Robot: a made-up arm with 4 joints.
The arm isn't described. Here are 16 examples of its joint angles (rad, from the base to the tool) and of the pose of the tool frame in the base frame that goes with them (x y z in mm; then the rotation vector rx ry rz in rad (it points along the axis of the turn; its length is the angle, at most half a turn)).
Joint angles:
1: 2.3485 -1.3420 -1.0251 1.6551
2: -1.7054 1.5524 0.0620 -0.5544
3: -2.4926 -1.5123 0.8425 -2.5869
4: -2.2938 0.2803 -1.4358 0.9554
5: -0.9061 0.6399 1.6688 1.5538
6: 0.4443 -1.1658 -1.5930 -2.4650
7: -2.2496 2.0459 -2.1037 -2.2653
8: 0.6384 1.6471 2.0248 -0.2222
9: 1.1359 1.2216 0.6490 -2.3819
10: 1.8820 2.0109 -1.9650 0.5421
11: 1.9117 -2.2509 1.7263 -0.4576
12: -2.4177 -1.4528 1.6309 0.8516
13: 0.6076 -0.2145 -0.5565 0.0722
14: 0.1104 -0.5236 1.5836 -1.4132
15: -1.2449 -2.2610 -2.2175 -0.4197
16: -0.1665 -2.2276 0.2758 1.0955
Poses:
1: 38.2 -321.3 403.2 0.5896 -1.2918 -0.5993
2: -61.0 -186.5 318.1 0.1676 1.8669 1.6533
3: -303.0 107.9 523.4 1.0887 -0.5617 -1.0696
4: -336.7 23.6 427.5 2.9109 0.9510 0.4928
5: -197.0 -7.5 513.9 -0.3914 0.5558 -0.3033
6: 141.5 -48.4 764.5 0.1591 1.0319 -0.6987
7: -63.5 -305.3 508.5 0.3385 -2.8549 0.5526
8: 269.1 323.5 202.3 0.8189 -1.0112 -1.1906
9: 468.6 -22.5 246.1 0.7654 -1.7326 0.3715
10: 304.1 -431.2 336.4 1.0612 1.3697 0.8570
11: 348.8 -494.6 866.0 -0.6635 1.3334 0.6556
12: -13.7 -1.2 835.6 -0.0533 -2.2086 1.9515
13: 330.7 -48.7 747.7 -0.7369 2.0881 -0.6704
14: 455.6 -91.4 521.1 -0.0429 -0.1544 1.8869
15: -295.7 409.4 543.6 -0.8354 -0.4165 -1.7110
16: 0.1 237.7 581.0 2.5207 1.4742 0.9936
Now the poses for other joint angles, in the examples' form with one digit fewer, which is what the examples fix.
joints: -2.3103 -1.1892 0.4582 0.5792
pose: -132 -170 792 -1.126 -2.001 0.950
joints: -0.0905 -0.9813 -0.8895 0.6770
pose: 280 344 572 2.523 -1.109 1.441
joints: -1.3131 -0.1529 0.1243 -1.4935
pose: 257 75 468 -0.360 1.060 2.159
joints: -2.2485 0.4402 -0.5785 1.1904
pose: -288 -32 590 -2.526 -0.857 0.347
